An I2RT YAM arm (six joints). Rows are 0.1 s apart.
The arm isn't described. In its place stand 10 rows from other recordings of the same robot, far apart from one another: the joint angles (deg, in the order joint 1, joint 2, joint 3, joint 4, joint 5, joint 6), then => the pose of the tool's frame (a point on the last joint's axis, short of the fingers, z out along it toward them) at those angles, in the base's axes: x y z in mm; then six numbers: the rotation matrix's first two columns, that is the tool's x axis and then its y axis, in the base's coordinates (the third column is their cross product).
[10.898, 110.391, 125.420, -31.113, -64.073, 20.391] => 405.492, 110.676, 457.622, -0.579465, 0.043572, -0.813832, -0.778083, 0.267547, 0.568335
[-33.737, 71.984, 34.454, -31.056, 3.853, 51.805] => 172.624, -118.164, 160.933, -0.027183, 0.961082, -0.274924, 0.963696, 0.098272, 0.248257
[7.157, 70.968, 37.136, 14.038, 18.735, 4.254] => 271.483, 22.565, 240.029, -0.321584, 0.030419, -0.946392, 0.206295, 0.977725, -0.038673
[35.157, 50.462, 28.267, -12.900, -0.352, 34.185] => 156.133, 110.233, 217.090, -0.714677, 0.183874, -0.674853, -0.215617, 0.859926, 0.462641
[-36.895, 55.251, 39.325, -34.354, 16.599, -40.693] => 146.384, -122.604, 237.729, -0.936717, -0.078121, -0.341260, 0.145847, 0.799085, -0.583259
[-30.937, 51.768, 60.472, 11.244, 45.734, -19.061] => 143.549, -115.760, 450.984, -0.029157, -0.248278, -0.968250, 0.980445, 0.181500, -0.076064
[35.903, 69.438, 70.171, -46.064, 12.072, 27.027] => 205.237, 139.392, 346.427, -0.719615, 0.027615, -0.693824, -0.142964, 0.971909, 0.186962
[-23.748, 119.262, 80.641, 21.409, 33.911, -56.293] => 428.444, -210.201, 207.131, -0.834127, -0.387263, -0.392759, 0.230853, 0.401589, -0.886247
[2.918, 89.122, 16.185, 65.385, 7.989, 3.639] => 253.431, 7.964, 146.502, -0.125457, 0.056541, -0.990487, 0.095341, 0.994441, 0.044690
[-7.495, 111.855, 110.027, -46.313, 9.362, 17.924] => 433.388, -62.859, 329.406, -0.629856, 0.389139, -0.672199, 0.452110, 0.887401, 0.090089
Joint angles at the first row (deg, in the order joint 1, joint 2, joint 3, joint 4, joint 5, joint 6):
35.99, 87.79, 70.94, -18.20, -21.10, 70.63
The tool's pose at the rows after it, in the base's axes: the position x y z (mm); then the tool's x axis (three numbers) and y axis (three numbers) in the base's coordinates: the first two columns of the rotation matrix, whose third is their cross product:
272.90, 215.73, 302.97, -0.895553, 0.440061, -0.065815, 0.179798, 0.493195, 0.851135
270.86, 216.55, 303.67, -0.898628, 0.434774, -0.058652, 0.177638, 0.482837, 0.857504
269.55, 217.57, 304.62, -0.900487, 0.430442, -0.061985, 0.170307, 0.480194, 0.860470
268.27, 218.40, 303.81, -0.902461, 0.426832, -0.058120, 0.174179, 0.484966, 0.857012
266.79, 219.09, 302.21, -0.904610, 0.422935, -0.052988, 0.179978, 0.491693, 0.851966
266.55, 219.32, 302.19, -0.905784, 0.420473, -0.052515, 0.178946, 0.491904, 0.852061
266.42, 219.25, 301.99, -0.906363, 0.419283, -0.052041, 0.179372, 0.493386, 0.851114
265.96, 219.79, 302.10, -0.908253, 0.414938, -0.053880, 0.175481, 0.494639, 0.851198
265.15, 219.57, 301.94, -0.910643, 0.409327, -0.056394, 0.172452, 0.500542, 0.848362
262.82, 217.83, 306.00, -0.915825, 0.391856, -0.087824, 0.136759, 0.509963, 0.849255
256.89, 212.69, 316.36, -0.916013, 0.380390, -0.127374, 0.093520, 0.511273, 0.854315
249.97, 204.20, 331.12, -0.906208, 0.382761, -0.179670, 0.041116, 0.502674, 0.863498
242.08, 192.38, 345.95, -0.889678, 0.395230, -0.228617, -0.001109, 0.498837, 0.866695
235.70, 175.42, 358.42, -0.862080, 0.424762, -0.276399, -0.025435, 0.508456, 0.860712
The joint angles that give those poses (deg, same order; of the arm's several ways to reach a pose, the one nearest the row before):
36.18, 87.18, 70.17, -17.02, -21.43, 71.72
36.45, 86.83, 69.78, -16.38, -21.91, 72.25
36.71, 86.65, 69.69, -16.07, -21.93, 72.23
36.95, 86.65, 69.67, -16.51, -21.91, 72.25
37.19, 86.65, 69.54, -17.04, -21.89, 72.25
37.23, 86.65, 69.54, -17.06, -22.00, 72.20
37.23, 86.65, 69.54, -17.19, -22.04, 72.14
37.34, 86.65, 69.56, -17.21, -22.13, 71.96
37.39, 86.56, 69.56, -17.65, -22.22, 71.55
37.39, 85.80, 69.63, -18.06, -22.28, 69.63
37.32, 83.74, 69.67, -18.87, -22.11, 67.81
36.93, 80.88, 69.67, -19.22, -21.52, 66.08
36.14, 77.65, 69.67, -20.32, -20.71, 64.45
34.35, 74.30, 69.56, -22.22, -19.44, 62.59

